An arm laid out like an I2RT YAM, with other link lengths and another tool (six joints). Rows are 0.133 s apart.
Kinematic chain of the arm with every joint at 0, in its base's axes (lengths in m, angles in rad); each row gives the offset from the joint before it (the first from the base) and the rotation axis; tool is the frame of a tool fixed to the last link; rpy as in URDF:
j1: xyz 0 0 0.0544 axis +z
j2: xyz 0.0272 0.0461 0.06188 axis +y
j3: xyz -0.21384 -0.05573 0 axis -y
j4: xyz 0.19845 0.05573 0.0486 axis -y
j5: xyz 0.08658 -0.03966 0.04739 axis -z
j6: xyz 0.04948 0 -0.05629 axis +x
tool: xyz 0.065 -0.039 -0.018 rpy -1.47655 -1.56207 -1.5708
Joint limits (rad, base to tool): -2.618..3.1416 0..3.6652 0..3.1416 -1.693..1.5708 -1.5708..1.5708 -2.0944..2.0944
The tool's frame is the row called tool.
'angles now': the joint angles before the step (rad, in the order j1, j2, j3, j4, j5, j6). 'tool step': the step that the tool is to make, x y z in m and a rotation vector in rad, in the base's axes. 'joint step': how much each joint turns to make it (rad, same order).
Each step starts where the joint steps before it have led.
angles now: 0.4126, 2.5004, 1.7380, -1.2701, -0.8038, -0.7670
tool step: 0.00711, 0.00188, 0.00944, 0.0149, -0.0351, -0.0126
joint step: -0.0045, -0.0352, 0.0030, 0.0076, -0.0031, 0.0107
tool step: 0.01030, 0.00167, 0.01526, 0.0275, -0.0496, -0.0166
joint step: -0.0108, -0.0490, 0.0108, 0.0000, -0.0076, 0.0046
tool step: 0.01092, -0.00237, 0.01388, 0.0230, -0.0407, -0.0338
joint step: -0.0229, -0.0431, 0.0092, 0.0031, -0.0092, 0.0123
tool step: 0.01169, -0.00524, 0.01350, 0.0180, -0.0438, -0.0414
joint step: -0.0292, -0.0444, 0.0047, 0.0106, -0.0046, 0.0168
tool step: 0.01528, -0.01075, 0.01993, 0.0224, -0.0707, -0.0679
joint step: -0.0459, -0.0795, -0.0184, 0.0368, -0.0031, 0.0323
